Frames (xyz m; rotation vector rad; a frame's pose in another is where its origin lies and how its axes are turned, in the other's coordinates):
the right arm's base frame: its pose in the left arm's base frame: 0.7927 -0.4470 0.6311 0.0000 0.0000 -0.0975
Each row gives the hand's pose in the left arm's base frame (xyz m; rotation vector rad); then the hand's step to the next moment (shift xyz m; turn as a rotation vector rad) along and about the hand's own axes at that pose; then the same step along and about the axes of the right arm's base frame.
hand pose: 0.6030 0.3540 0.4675 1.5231 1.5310 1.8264
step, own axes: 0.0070 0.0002 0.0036 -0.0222 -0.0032 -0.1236
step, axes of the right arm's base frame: -0.0003 0.0072 0.0033 -0.0889 -0.0887 0.0029
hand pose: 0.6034 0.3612 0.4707 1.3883 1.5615 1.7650
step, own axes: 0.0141 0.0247 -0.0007 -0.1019 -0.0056 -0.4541
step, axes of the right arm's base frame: 0.0005 0.0039 0.0282 -0.3144 -0.3431 0.0082
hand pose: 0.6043 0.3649 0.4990 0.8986 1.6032 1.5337
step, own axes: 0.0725 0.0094 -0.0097 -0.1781 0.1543 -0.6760
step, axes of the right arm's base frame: -0.0494 0.0543 0.0068 -0.4536 -0.5252 0.1757
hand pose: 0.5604 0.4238 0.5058 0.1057 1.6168 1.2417
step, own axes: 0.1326 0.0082 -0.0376 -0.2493 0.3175 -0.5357
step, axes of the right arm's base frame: -0.0971 0.0497 -0.0846 -0.4072 -0.3964 0.3563
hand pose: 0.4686 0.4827 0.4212 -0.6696 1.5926 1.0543
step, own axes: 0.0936 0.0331 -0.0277 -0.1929 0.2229 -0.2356
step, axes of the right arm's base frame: -0.0665 -0.0073 -0.0784 -0.2286 -0.1492 0.2606
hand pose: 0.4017 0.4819 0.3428 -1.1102 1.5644 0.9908
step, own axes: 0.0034 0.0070 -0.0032 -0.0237 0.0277 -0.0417
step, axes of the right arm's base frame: -0.0078 -0.0026 -0.0019 -0.0302 -0.0306 0.0349
